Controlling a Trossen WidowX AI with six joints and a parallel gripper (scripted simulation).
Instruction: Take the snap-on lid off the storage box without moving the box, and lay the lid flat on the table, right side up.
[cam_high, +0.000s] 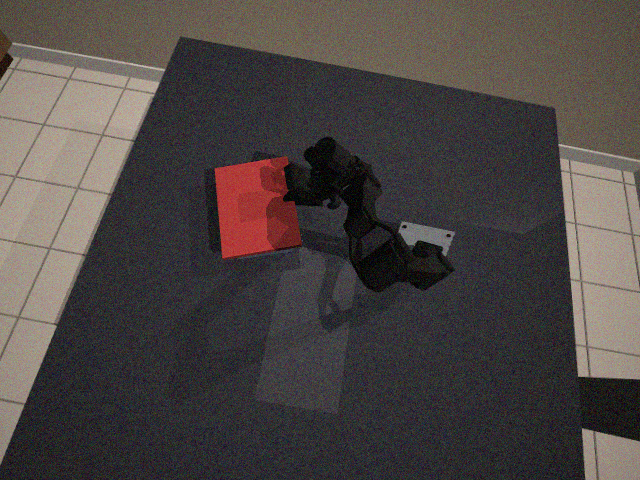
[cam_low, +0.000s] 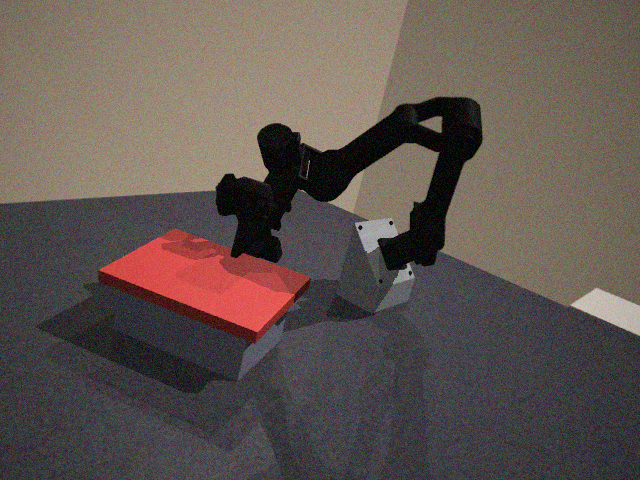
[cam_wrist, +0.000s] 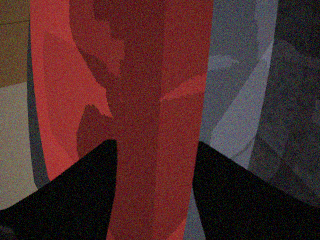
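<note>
Right now my gripper tip is 7 cm short of the red lid and 3 cm to the right of it. The rest, counted from my gripper tip: box 7 cm ahead, 5 cm below, 3 cm to the left.
</note>
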